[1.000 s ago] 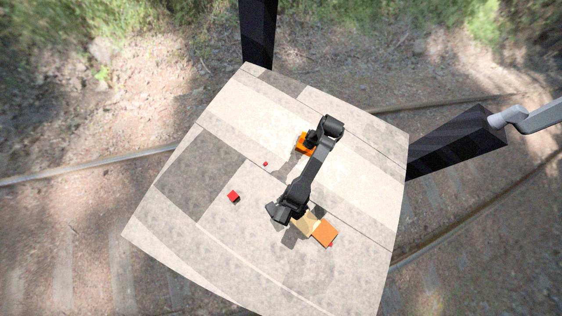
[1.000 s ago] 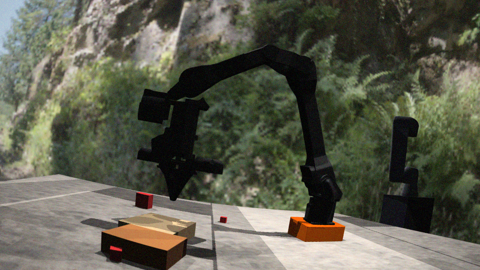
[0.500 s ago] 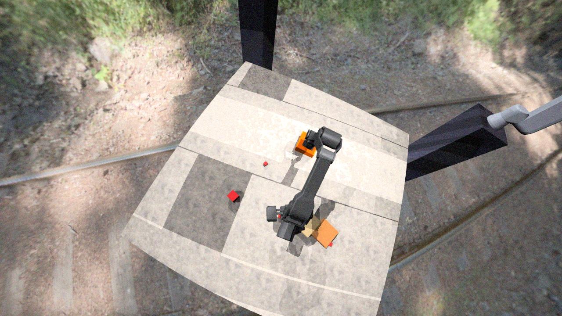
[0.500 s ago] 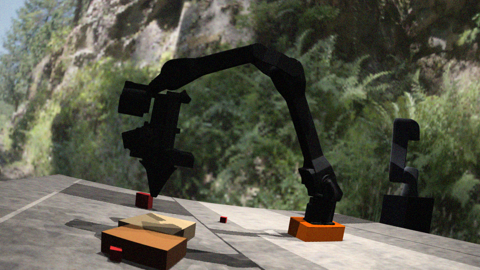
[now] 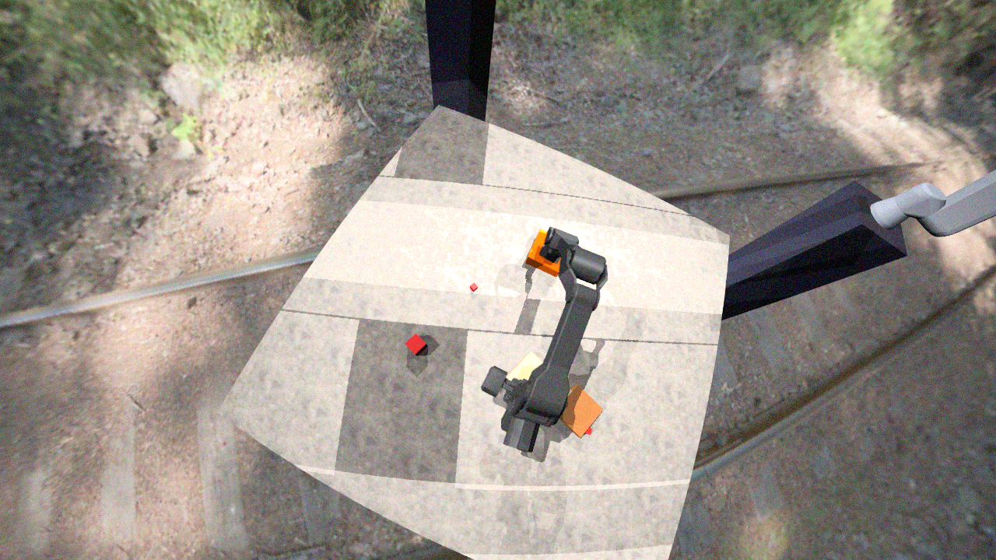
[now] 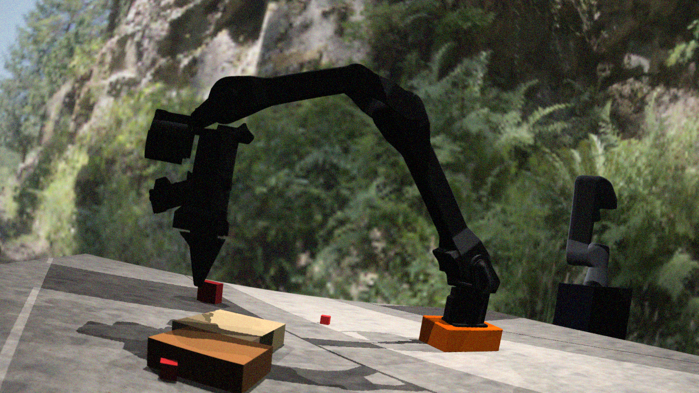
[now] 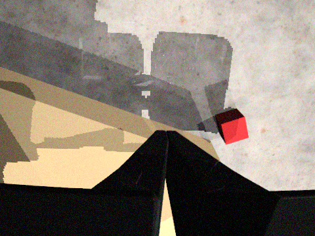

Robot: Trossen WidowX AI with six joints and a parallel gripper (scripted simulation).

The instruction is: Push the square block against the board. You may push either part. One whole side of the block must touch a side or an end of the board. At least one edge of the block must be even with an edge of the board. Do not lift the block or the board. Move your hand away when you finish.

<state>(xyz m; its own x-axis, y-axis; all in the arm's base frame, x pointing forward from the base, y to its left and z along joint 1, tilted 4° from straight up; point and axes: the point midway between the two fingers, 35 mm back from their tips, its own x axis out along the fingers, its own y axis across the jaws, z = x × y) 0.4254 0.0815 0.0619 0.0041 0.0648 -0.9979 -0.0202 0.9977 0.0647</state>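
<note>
Now: the board 6 cm behind my gripper tip, 5 cm to the left of it and 5 cm below it. Round my gripper tip: orange square block: 18 cm to the left, 5 cm below, 4 cm behind; then red cube: 29 cm to the right, 4 cm below, 1 cm ahead.
</note>
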